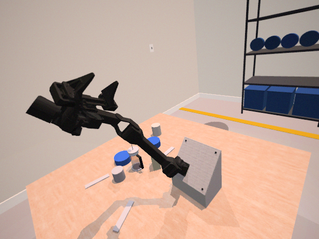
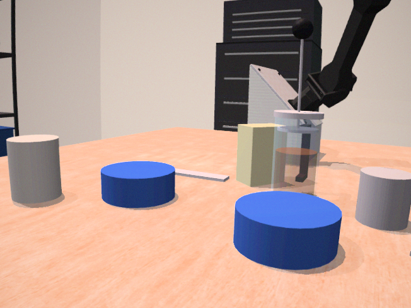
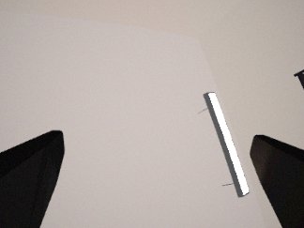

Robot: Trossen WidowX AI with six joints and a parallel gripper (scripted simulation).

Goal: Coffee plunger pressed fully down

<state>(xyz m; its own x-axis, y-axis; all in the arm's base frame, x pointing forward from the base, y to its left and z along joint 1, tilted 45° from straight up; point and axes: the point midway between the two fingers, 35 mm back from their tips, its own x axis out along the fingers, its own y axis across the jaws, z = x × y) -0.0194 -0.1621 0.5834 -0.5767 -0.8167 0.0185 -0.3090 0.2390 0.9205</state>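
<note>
Now: gripper tip 540 mm above the glass coffee press, 370 mm short of it and 200 mm to the left of it. From my gripper tip the other things lie so: pale yellow block 620 mm below, 290 mm to the right, 290 mm ahead.
</note>
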